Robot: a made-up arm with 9 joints. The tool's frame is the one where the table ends. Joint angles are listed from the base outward.
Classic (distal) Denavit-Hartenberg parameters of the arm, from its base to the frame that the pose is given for. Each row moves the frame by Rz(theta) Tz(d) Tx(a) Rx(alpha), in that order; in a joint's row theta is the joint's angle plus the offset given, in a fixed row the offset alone. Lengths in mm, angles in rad.
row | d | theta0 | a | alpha
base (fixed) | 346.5 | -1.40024 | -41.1 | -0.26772
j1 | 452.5 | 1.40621 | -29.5 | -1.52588
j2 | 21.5 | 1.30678 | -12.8 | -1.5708
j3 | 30 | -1.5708 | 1.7 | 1.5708
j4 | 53 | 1.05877 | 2.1 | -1.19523
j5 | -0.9 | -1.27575 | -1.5 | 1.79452
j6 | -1 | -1.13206 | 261.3 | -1.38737
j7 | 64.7 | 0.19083 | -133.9 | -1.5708
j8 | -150 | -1.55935 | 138.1 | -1.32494
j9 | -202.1 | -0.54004 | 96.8 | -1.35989
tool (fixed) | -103.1 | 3.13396 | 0 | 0
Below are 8 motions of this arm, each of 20 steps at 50 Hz.
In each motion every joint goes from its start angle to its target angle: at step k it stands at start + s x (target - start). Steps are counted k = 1, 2, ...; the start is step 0. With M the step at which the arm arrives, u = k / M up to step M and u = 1 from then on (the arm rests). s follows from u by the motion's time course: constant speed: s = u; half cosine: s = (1 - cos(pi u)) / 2; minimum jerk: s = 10 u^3 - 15 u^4 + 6 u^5.
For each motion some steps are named. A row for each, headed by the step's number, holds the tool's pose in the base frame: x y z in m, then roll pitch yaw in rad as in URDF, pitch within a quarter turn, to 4 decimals.
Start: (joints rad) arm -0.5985 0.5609 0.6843 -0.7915 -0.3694 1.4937 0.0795 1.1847 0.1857
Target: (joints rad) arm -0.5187 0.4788 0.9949 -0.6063 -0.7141 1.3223 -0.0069 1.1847 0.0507
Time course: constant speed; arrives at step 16
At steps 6, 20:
6: 0.0885 0.1093 1.2725 -1.1403 0.7305 -1.7861
20: 0.1276 0.1195 1.2541 -1.2577 0.6694 -1.8688

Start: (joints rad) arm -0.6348 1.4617 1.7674 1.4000 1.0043 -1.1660 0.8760 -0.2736 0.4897
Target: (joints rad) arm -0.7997 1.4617 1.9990 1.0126 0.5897 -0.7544 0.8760 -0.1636 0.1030
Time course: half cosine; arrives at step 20
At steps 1, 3, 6, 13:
1: -0.0993 0.5578 0.9678 1.1005 1.1496 -1.8983
3: -0.1054 0.5563 0.9566 1.0709 1.1201 -1.9124
6: -0.1230 0.5504 0.9204 0.9990 1.0221 -1.9427
13: -0.1646 0.5141 0.7897 0.9064 0.6449 -1.9888

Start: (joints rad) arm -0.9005 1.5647 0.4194 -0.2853 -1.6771 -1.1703 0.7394 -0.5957 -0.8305
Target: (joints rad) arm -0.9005 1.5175 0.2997 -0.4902 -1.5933 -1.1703 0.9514 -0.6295 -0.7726
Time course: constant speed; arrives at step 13
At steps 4, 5, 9, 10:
4: -0.1393 0.3070 0.8474 -2.5586 0.2162 1.5866
5: -0.1391 0.3140 0.8424 -2.5618 0.2340 1.5631
9: -0.1372 0.3413 0.8205 -2.5807 0.3032 1.4671
10: -0.1363 0.3478 0.8147 -2.5870 0.3199 1.4426

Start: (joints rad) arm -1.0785 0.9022 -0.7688 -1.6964 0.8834 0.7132 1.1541 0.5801 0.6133
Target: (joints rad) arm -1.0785 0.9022 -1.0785 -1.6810 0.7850 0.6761 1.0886 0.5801 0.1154
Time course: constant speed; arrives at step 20
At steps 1, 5, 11, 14, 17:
1: 0.1952 -0.4152 1.0928 -2.6201 0.8066 3.0899
5: 0.1387 -0.4138 1.0851 -2.5623 0.9213 3.1081
11: 0.0569 -0.4052 1.0649 -2.4268 1.0835 -3.1059
14: 0.0179 -0.3980 1.0512 -2.3226 1.1579 -3.0379
17: -0.0196 -0.3890 1.0354 -2.1783 1.2253 -2.9319

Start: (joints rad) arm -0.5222 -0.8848 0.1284 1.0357 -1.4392 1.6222 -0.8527 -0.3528 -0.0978
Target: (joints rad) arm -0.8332 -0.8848 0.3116 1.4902 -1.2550 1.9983 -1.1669 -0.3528 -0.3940
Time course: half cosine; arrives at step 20
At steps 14, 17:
14: -0.2290 0.1943 0.8580 1.7414 0.8040 0.0270
17: -0.2229 0.2177 0.8759 1.7029 0.8824 -0.0690

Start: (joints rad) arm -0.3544 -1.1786 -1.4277 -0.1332 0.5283 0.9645 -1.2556 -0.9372 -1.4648
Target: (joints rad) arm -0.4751 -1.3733 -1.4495 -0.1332 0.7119 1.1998 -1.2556 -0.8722 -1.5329
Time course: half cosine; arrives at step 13
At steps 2, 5, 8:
2: 0.0442 0.2233 0.6658 2.8914 -0.0854 -0.4141
5: 0.0616 0.2212 0.6615 2.9126 -0.1839 -0.4292
8: 0.0848 0.2170 0.6578 2.9357 -0.3181 -0.4502

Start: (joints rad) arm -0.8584 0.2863 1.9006 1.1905 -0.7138 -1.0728 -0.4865 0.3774 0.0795
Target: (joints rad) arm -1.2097 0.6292 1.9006 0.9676 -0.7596 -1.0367 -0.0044 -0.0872 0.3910
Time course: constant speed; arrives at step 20
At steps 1, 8, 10, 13, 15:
1: 0.0793 0.2452 0.4642 2.0400 -0.6734 -0.8215
8: 0.1214 0.1850 0.4577 2.0275 -0.8400 -1.0676
10: 0.1290 0.1644 0.4569 2.0221 -0.8910 -1.1368
13: 0.1361 0.1314 0.4568 2.0124 -0.9699 -1.2393
15: 0.1377 0.1085 0.4577 2.0047 -1.0239 -1.3067

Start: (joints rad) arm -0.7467 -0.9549 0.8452 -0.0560 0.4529 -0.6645 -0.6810 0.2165 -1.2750
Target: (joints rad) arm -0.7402 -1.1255 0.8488 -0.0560 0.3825 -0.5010 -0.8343 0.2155 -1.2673
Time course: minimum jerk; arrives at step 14
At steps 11, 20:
11: 0.0535 0.3010 0.6267 2.1497 -0.9717 1.5394
20: 0.0527 0.2988 0.6220 2.1231 -0.9665 1.5778

